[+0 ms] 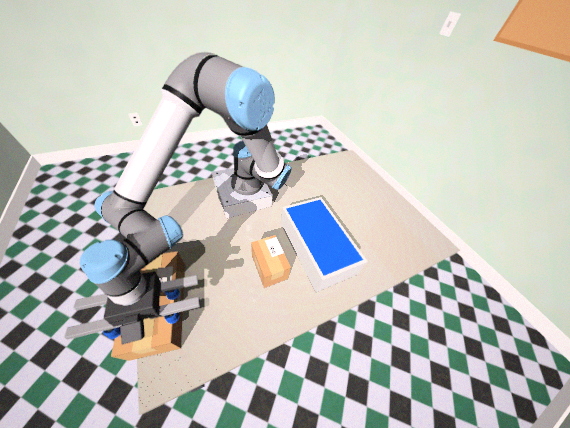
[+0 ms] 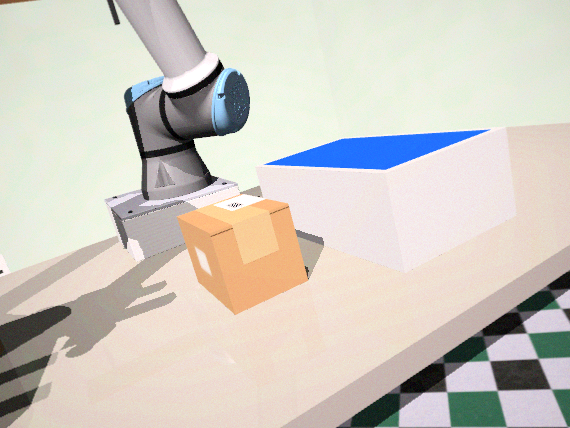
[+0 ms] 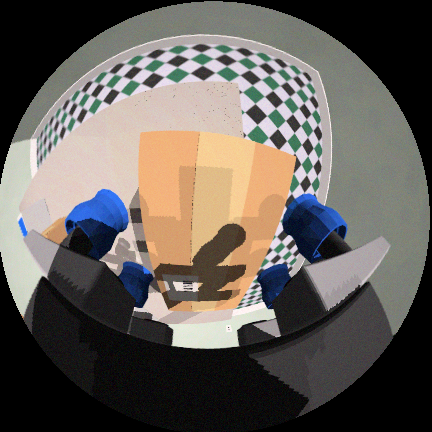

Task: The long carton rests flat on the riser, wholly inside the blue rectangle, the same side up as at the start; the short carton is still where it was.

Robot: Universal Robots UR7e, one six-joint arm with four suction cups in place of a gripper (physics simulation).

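Seen in the pictures: hand, its tool point: (image 3: 204, 255); arm's base, origin of its link: (image 1: 246, 184) (image 2: 178, 189).
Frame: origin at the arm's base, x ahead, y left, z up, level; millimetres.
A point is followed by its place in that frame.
Note:
The long tan carton (image 1: 158, 338) @[y -541, x 450, z 11 mm] (image 3: 213, 181) @[y -564, x 416, z 11 mm] lies at the left edge of the beige table (image 1: 391, 221) @[y 550, x 543, z -92 mm], label side up. My suction gripper (image 1: 137, 306) @[y -540, x 375, z 48 mm] (image 3: 205, 250) @[y -540, x 375, z 48 mm] hangs a short way above it, its blue cups clear of the top, holding nothing. The short carton (image 1: 270, 260) @[y -140, x 421, z 11 mm] (image 2: 248, 248) @[y -155, x 472, z -23 mm] stands in the middle of the table, beside the white riser (image 1: 338, 276) @[y 41, x 609, z -8 mm] (image 2: 414, 216) @[y -7, x 598, z -33 mm]. The blue rectangle (image 1: 321, 234) @[y 93, x 446, z 28 mm] (image 2: 377, 149) @[y 92, x 483, z 28 mm] on top of the riser is bare.
The arm's base (image 1: 241, 193) @[y -57, x 51, z 5 mm] (image 2: 152, 221) @[y -110, x 85, z -29 mm] stands at the back of the table, behind the short carton. A checkered floor (image 1: 414, 345) surrounds the table. Walls stand close at the back and right.

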